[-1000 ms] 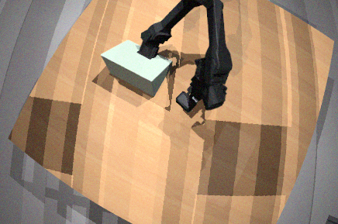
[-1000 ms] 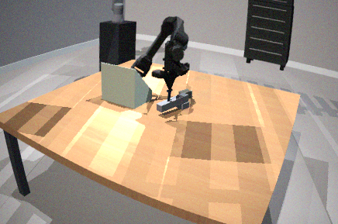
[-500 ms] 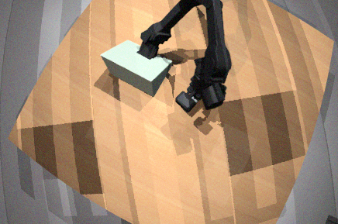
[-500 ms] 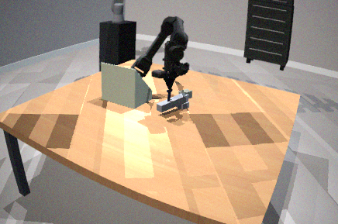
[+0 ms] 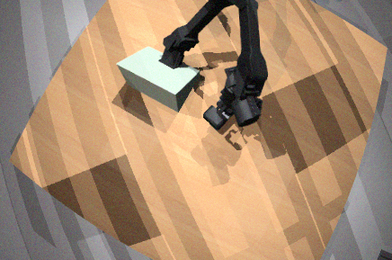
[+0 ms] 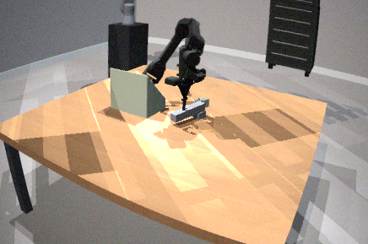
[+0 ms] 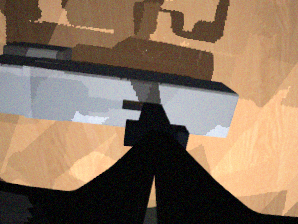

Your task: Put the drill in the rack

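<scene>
My gripper tip is now 3 cm above the dark blue key. From my gripper tip the other things lie so: grey rack 3 cm behind, 22 cm to the left, 10 cm below; then drill 1 cm ahead, 6 cm to the left, 7 cm below.
</scene>
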